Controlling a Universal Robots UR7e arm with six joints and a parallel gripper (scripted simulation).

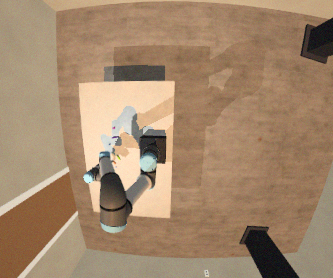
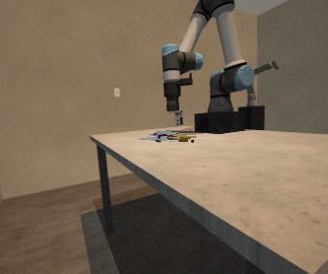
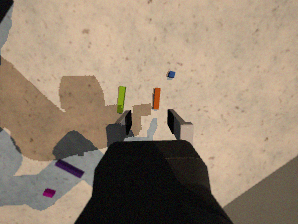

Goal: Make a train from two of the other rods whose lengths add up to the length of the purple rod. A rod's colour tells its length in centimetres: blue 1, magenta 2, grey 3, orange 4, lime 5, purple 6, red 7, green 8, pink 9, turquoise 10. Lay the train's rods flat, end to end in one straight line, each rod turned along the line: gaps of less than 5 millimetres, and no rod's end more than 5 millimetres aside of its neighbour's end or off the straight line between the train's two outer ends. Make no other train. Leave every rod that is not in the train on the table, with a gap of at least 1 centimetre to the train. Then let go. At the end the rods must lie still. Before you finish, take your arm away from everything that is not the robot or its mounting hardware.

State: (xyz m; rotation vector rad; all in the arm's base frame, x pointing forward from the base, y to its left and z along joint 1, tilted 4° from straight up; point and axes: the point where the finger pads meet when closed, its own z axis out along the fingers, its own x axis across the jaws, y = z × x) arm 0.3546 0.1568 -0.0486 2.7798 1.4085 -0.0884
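Right now the orange rod is 1 cm behind my hand, 2 cm to the left of it and 8 cm below it. From my hand the other things lie so: grey rod 9 cm ahead, 4 cm to the right, 8 cm below; then lime rod 5 cm behind, 3 cm to the right, 8 cm below; then purple rod 22 cm to the right, 8 cm below.
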